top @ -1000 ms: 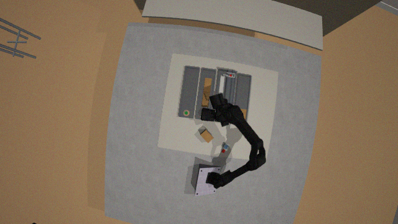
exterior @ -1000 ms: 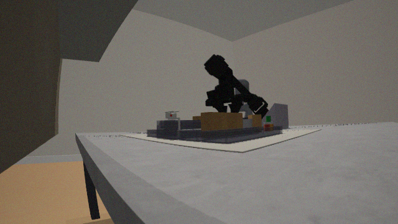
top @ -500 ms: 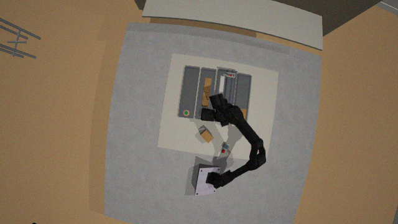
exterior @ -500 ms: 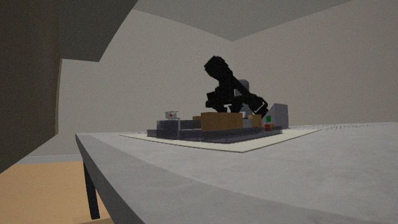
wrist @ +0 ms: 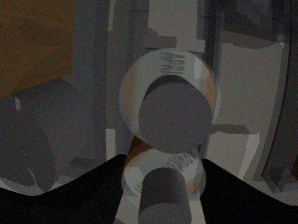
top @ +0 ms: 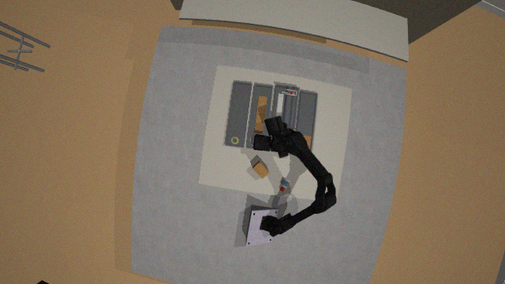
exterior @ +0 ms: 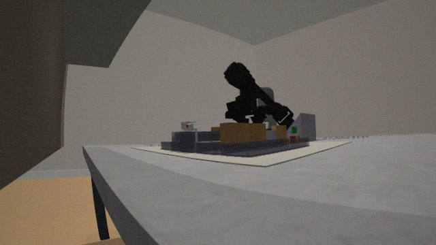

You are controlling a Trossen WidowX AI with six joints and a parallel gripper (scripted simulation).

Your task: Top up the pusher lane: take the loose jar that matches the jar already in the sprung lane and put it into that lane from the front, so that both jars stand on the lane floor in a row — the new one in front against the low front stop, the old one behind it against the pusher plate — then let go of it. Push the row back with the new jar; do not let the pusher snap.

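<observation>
Now: the wide grey jar 8 cm to the left of my gripper tip. The rest, counted from my gripper tip: sprung lane: 14 cm ahead, 1 cm to the right, 1 cm below; then red mark: 23 cm ahead, 4 cm above, 1 cm to the right.
</observation>
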